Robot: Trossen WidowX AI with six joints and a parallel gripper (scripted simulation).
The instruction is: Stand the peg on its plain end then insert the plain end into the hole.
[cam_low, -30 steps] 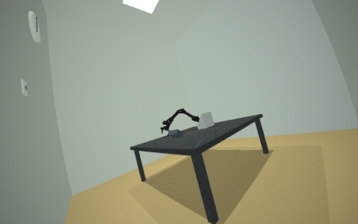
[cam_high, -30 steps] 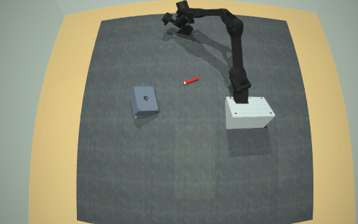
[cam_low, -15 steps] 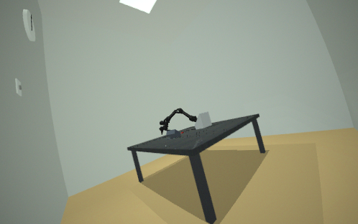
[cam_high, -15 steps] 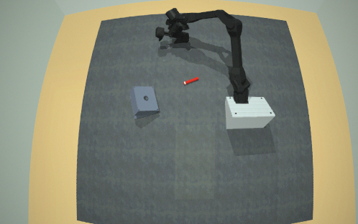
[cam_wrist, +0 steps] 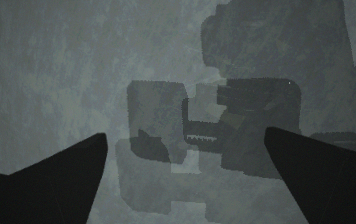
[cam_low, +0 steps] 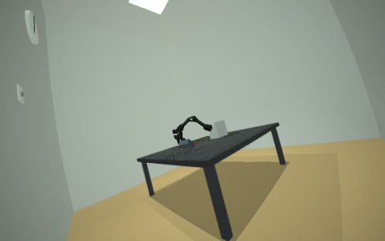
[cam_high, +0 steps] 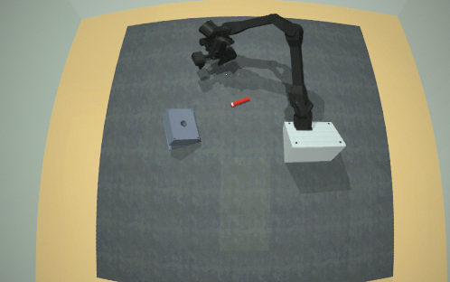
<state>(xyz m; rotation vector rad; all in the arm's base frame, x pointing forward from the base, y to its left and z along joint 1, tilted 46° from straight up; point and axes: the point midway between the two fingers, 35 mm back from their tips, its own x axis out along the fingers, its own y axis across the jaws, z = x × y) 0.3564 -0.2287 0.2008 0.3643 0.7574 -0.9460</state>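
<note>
The peg is 170 mm to the left of my gripper tip, 110 mm behind it and 20 mm below it. Round my gripper tip: grey sloped panel 280 mm to the left, 100 mm ahead, 10 mm above.
</note>
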